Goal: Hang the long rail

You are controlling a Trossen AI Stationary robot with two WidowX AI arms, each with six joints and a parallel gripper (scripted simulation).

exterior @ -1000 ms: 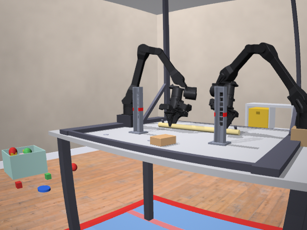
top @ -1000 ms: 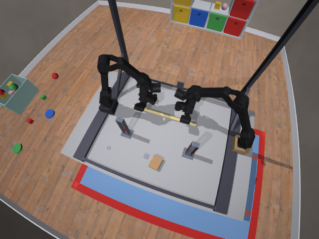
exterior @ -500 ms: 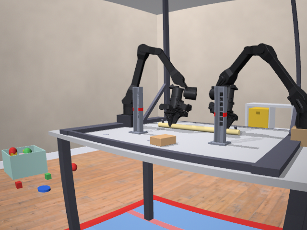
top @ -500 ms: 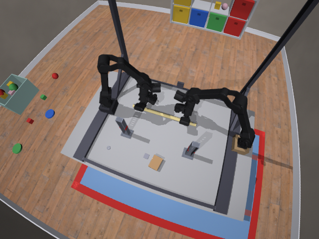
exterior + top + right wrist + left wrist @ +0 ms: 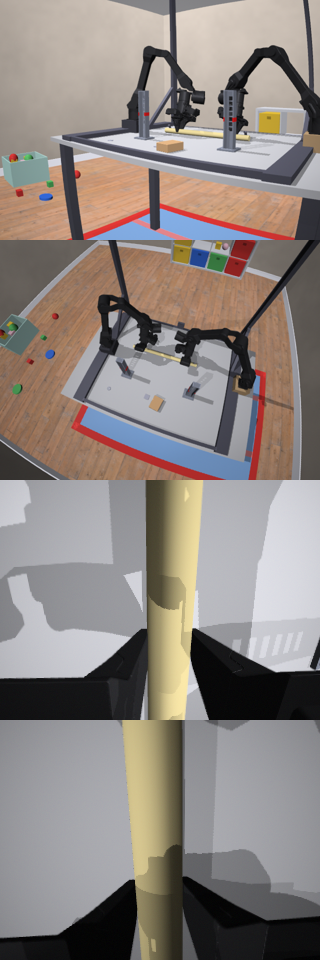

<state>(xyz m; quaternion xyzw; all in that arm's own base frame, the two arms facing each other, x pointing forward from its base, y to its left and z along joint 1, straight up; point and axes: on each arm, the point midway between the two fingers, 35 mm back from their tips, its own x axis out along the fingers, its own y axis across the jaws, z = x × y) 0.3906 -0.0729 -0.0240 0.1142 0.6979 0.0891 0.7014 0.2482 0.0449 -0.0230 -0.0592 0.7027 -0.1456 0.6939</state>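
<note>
Right now the long pale yellow rail is 150 mm to the left of my right hand, 10 mm below it and 10 mm ahead of it. Also, from my right hand: tan box 340 mm ahead, 200 mm to the left, 30 mm below.
Right now my left hand is 150 mm to the left of the long pale yellow rail and 10 mm above it. The rest, counted from my left hand: tan box (330 mm ahead, 100 mm to the right, 20 mm below).
</note>
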